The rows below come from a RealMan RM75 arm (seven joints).
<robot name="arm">
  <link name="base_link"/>
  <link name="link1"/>
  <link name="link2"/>
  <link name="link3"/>
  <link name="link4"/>
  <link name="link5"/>
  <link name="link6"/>
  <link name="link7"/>
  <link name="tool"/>
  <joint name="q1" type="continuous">
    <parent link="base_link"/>
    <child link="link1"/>
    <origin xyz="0 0 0.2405" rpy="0 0 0"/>
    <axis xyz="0 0 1"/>
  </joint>
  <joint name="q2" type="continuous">
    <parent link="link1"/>
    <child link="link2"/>
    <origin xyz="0 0 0" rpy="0 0 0"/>
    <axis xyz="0 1 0"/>
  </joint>
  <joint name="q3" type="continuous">
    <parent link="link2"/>
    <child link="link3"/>
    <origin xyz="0 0 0.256" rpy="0 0 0"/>
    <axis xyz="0 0 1"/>
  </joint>
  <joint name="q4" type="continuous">
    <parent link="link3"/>
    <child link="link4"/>
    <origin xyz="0 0 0" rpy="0 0 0"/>
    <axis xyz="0 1 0"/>
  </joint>
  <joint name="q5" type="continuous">
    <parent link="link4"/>
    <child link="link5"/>
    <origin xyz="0 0 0.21" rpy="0 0 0"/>
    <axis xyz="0 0 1"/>
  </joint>
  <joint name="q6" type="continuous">
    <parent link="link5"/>
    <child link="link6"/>
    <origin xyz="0 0 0" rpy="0 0 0"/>
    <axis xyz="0 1 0"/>
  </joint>
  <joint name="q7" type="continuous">
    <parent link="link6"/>
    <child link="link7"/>
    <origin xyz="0 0 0.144" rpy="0 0 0"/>
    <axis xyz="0 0 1"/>
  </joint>
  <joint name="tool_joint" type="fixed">
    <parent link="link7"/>
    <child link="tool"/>
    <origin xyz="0 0 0" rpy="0 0 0"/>
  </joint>
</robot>
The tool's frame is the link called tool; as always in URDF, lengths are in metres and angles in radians. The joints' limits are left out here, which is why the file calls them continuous.
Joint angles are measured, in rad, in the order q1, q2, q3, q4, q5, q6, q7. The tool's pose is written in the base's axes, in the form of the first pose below.
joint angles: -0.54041, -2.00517, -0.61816, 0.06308, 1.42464, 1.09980, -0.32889
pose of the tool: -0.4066 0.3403 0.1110 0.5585 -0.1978 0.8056 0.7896 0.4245 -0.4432
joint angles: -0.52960, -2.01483, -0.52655, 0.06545, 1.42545, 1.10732, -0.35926
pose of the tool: -0.4010 0.3411 0.0998 0.5603 -0.1696 0.8107 0.8011 0.3597 -0.4784
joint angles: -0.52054, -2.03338, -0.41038, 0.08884, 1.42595, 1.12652, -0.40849
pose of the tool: -0.3926 0.3414 0.0872 0.5648 -0.1442 0.8125 0.8120 0.2724 -0.5162
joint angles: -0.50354, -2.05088, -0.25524, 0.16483, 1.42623, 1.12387, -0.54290
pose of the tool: -0.3906 0.3390 0.0826 0.5493 -0.1043 0.8291 0.8306 0.1766 -0.5281
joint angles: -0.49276, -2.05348, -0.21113, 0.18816, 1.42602, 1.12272, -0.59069
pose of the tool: -0.3921 0.3365 0.0830 0.5401 -0.0916 0.8366 0.8377 0.1544 -0.5238
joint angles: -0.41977, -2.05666, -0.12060, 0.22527, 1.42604, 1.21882, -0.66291
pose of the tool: -0.3967 0.3123 0.0866 0.5425 -0.1078 0.8331 0.8399 0.0902 -0.5353
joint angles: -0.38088, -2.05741, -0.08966, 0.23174, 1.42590, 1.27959, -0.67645
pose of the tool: -0.3977 0.2983 0.0872 0.5473 -0.1231 0.8278 0.8367 0.0598 -0.5443
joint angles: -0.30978, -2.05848, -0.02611, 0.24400, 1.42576, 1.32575, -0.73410
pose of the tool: -0.4065 0.2731 0.0842 0.5274 -0.0969 0.8441 0.8493 0.0328 -0.5269
